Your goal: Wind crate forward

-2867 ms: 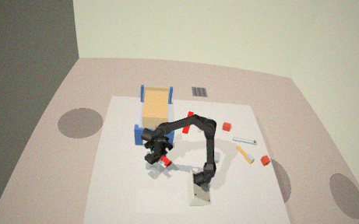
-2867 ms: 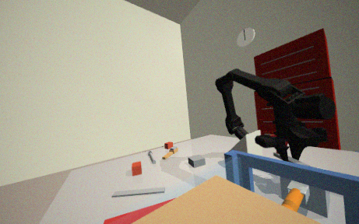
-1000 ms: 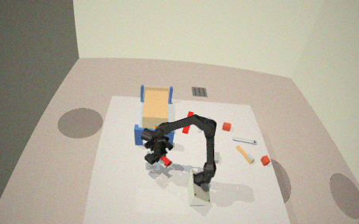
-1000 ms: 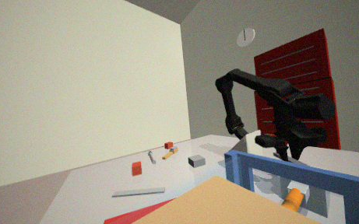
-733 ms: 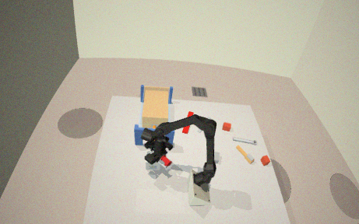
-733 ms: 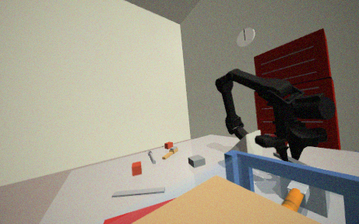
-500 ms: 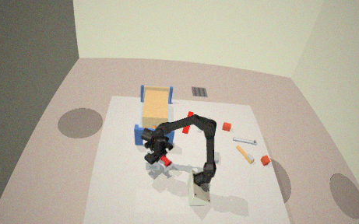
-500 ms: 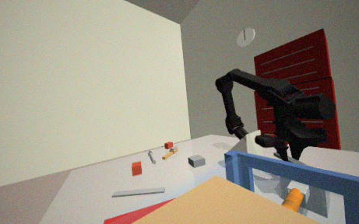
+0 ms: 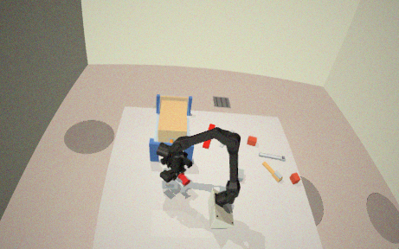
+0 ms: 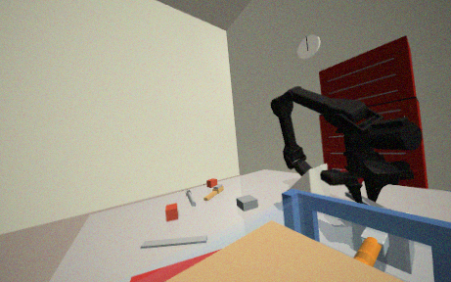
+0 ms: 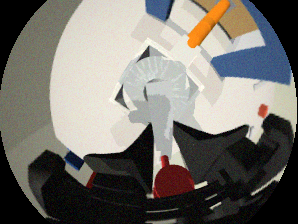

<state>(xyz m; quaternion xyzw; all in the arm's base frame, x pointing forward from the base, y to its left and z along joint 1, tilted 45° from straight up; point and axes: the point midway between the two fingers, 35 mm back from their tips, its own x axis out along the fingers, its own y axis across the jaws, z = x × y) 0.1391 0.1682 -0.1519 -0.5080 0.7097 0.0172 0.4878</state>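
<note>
Right now my gripper tip is 40 mm past the red knob, 40 mm to the left of it and 50 mm below it. From my gripper tip the other things lie so: blue frame 190 mm ahead, 40 mm to the left, 20 mm above; then grey winch 10 mm ahead, 20 mm to the left, 60 mm below; then winch handle 10 mm behind, 10 mm to the right, 20 mm above.
</note>
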